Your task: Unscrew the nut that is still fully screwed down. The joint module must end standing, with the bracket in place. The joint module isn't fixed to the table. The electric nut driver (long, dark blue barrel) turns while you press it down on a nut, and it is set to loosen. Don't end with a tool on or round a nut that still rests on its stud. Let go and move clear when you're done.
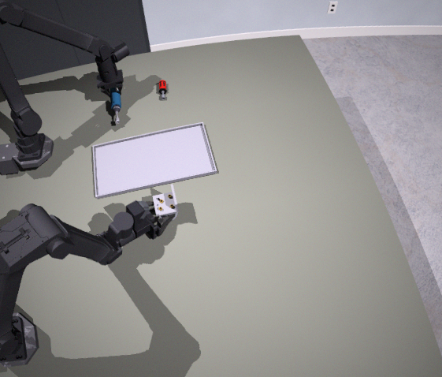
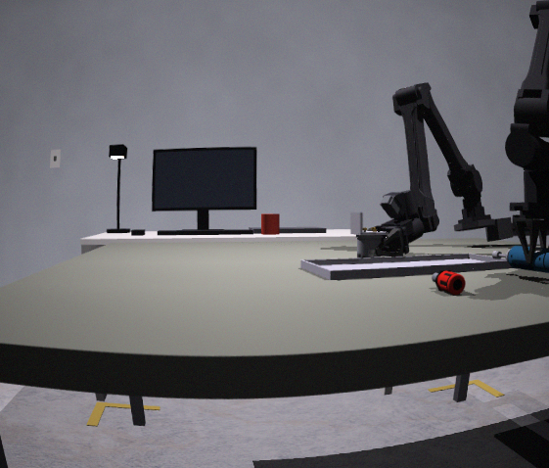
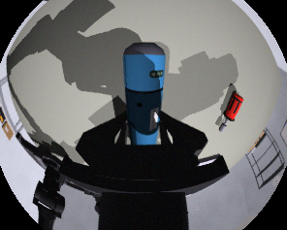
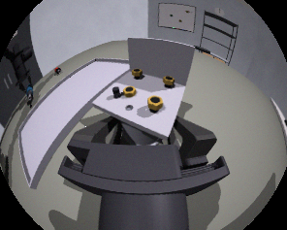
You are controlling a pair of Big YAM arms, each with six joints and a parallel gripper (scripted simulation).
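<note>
My right hand is 5 cm below the bracket. From my right hand the other things lie so: socket tip: 40 cm to the left, 17 cm behind, 1 cm above; then short red-handled tool: 54 cm to the left, 1 cm below, 1 cm ahead; then shallow white tray: 21 cm to the left, 5 cm behind, 2 cm below.
</note>
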